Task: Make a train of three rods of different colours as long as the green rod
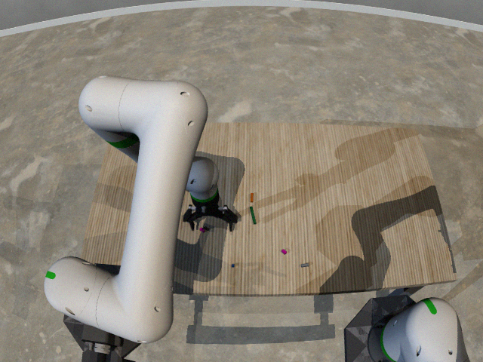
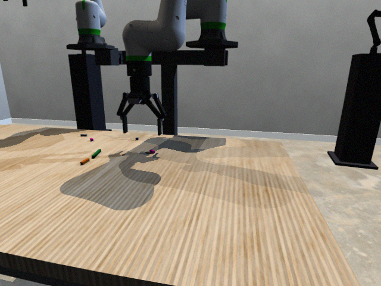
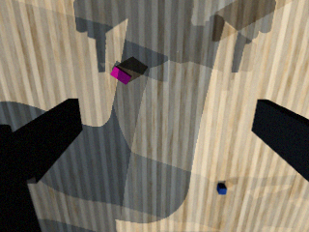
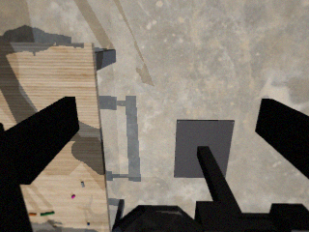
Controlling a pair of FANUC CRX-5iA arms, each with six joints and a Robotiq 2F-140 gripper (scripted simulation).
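Note:
Right now my left hand is 150 mm to the left of the green rod, 110 mm short of it and 80 mm above it. The rest, counted from my left hand: grey rod 380 mm to the right, 90 mm behind, 80 mm below; then blue rod 120 mm behind, 100 mm to the right, 80 mm below; then orange rod 190 mm ahead, 130 mm to the right, 80 mm below.

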